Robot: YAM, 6 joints.
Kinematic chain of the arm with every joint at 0, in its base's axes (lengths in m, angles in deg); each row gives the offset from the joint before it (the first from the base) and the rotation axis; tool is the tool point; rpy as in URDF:
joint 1: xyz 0 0 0.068 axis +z
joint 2: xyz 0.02 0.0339 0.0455 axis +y
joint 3: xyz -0.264 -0.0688 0 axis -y
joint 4: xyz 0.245 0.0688 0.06 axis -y
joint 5: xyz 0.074 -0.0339 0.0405 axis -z
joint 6: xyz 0.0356 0 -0.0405 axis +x
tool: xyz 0 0 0 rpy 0 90 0
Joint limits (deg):
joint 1: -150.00..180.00
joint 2: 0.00..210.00
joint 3: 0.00..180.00
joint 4: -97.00..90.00
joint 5: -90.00..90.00
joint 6: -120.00..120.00
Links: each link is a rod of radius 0.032 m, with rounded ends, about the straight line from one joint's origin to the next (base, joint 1, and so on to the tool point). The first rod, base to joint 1, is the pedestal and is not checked.
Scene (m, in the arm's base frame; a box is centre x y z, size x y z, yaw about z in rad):
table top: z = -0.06
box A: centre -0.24 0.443 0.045 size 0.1 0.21 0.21 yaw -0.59
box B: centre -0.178 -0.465 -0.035 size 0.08 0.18 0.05 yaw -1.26
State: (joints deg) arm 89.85 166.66 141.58 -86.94 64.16 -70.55
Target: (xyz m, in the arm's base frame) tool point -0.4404 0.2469 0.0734
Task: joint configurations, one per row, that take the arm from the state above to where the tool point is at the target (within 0.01 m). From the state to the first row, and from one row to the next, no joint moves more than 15 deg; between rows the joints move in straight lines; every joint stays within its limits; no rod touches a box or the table.
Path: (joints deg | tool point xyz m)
1: 97.44 151.82 152.01 -85.24 77.08 -81.25 | -0.0309 0.5048 0.2173
2: 105.03 136.99 162.44 -83.53 90.00 -91.95 | -0.0817 0.4415 0.3902
3: 119.24 139.65 168.29 -78.91 90.00 -101.30 | -0.1911 0.4142 0.3976
4: 133.44 142.31 174.15 -74.29 90.00 -110.65 | -0.2904 0.3585 0.4052
5: 147.65 144.97 180.00 -69.67 90.00 -120.00 | -0.3723 0.2779 0.4127
6: 149.31 149.81 171.30 -73.40 83.09 -107.64 | -0.4141 0.2868 0.3302
7: 150.98 154.65 162.61 -77.13 76.18 -95.28 | -0.4399 0.2836 0.2428
8: 152.64 159.48 153.91 -80.86 69.27 -82.91 | -0.4486 0.2696 0.1555
9: 154.31 164.32 145.22 -84.59 62.36 -70.55 | -0.4404 0.2469 0.0734

